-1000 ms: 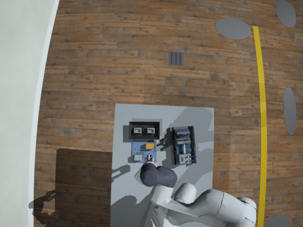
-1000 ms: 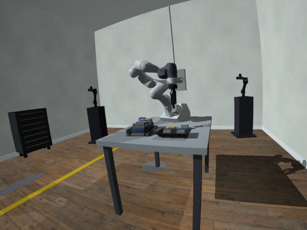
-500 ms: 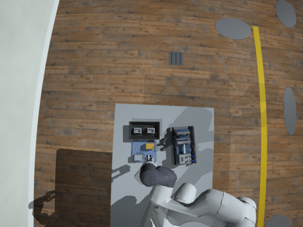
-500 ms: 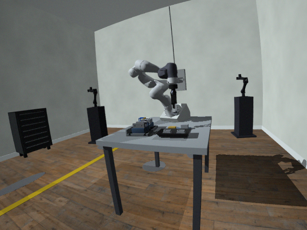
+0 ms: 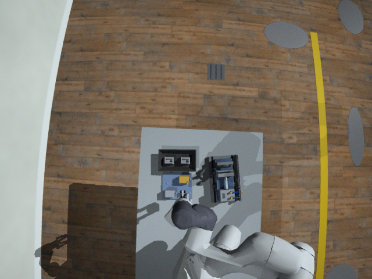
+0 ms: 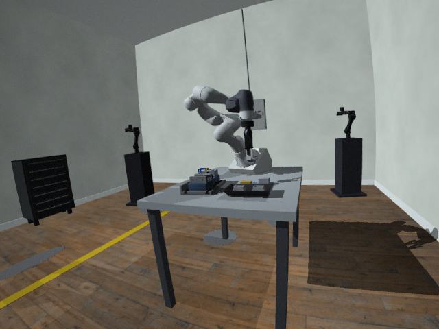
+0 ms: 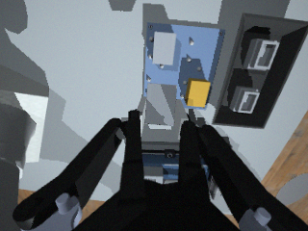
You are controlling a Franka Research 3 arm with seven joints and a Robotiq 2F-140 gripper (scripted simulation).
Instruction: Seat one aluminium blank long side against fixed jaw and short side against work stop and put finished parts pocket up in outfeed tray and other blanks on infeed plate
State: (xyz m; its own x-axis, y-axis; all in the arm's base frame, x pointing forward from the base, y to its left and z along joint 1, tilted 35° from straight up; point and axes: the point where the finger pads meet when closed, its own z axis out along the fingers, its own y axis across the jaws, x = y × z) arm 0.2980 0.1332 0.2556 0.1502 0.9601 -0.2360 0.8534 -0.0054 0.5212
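The brass blank lies 9 cm ahead of my hand, 2 cm to the right of it and 16 cm below it. Round my hand: vise 4 cm ahead, 28 cm to the right, 15 cm below.
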